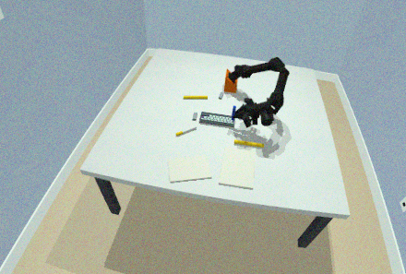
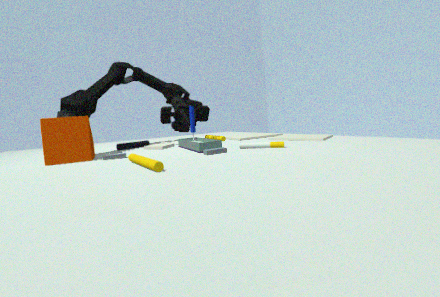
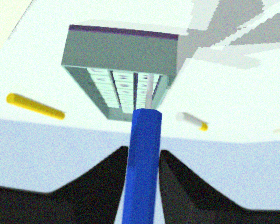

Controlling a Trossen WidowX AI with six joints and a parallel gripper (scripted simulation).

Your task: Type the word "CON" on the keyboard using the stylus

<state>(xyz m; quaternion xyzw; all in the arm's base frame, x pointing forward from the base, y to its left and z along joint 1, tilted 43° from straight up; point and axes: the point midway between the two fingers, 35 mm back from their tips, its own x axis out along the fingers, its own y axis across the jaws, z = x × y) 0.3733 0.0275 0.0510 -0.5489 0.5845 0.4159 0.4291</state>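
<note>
Now: the small grey block 3 cm behind my gripper tip, 22 cm to the right of it and 7 cm below it. From my gripper tip the other things lie so: stylus tip (5 cm below); black stylus (19 cm behind, 13 cm to the left, 6 cm below); white-and-yellow marker (10 cm ahead, 25 cm to the right, 6 cm below).
</note>
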